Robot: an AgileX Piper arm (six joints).
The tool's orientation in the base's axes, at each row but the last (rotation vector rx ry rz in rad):
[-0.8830 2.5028 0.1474]
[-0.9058 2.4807 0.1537]
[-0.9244 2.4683 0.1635]
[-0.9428 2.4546 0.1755]
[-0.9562 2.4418 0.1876]
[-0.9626 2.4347 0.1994]
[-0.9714 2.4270 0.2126]
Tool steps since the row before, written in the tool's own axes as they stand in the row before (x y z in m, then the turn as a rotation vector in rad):
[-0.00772 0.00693 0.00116 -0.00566 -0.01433 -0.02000]
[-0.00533 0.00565 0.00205 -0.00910 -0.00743 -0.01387]
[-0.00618 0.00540 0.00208 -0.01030 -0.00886 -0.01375]
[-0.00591 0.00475 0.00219 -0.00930 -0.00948 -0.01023]
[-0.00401 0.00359 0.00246 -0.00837 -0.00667 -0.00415]
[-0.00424 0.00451 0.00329 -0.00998 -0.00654 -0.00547]
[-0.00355 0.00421 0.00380 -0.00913 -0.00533 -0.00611]
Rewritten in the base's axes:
[0.00143 0.01009 0.00224 0.00459 -0.01313 0.02107]
[0.00079 0.00798 0.00045 0.00501 -0.00419 0.01696]
[0.00137 0.00831 0.00089 0.00676 -0.00454 0.01753]
[0.00152 0.00771 0.00076 0.00797 -0.00458 0.01402]
[0.00111 0.00581 -0.00029 0.00798 -0.00121 0.00816]
[0.00092 0.00689 -0.00089 0.00836 -0.00057 0.01011]
[0.00084 0.00644 -0.00161 0.00676 -0.00040 0.01016]

